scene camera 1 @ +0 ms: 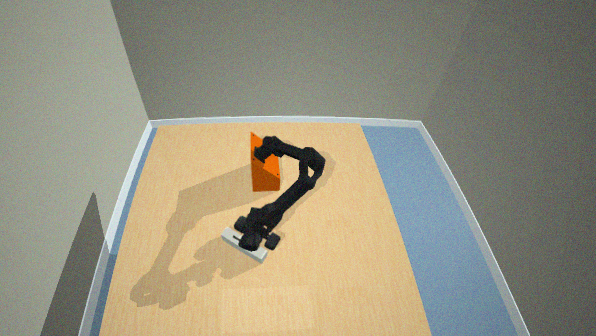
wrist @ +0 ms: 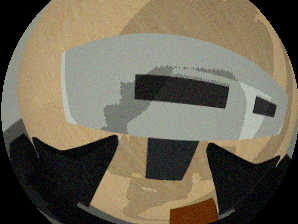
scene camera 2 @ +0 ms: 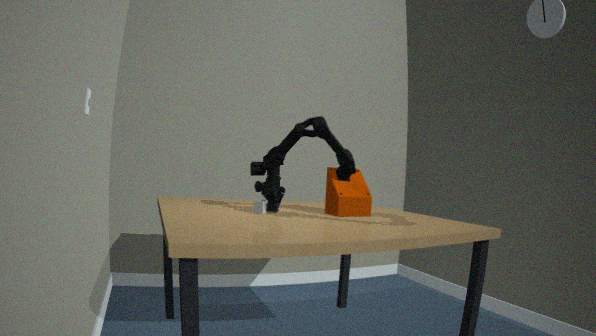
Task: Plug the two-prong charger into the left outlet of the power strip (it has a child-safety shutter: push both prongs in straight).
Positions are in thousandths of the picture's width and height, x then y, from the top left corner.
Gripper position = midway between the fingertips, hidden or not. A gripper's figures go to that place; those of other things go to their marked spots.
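A dark block (wrist: 562, 717) sits 0.07 m from the lens, while the gripper (wrist: 552, 650) is 0.10 m from the lens.
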